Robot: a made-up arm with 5 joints.
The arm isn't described. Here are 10 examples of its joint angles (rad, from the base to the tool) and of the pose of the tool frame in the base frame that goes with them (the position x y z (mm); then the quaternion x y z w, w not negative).
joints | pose
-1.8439 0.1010 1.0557 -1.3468 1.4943 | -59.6 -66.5 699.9 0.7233 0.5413 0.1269 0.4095
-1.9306 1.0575 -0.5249 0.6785 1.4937 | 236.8 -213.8 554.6 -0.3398 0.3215 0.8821 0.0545
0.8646 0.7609 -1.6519 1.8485 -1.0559 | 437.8 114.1 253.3 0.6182 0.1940 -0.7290 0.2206
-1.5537 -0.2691 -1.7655 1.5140 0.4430 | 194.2 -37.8 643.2 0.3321 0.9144 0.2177 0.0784
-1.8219 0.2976 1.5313 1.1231 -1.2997 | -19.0 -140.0 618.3 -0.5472 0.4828 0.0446 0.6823
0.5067 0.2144 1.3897 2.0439 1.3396 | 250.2 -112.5 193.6 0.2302 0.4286 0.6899 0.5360
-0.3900 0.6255 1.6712 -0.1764 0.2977 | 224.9 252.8 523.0 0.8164 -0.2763 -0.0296 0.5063
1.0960 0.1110 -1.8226 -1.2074 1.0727 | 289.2 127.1 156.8 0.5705 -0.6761 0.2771 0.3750
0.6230 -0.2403 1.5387 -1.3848 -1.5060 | 362.2 -129.1 264.2 -0.6745 -0.4768 0.0797 0.5580
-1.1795 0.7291 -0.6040 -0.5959 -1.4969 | 112.4 186.9 547.6 0.6051 -0.3861 0.5251 0.4573
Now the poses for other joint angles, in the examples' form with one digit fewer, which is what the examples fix.
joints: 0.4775 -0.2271 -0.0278 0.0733 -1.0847
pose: 249 34 91 0.080 0.033 0.014 0.996
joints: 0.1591 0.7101 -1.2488 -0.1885 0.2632
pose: 276 113 504 0.147 0.883 0.054 0.443
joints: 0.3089 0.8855 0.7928 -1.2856 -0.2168
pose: 330 206 266 0.186 0.028 -0.466 0.865
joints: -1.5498 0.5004 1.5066 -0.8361 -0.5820
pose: 131 68 687 0.863 -0.358 -0.191 0.302
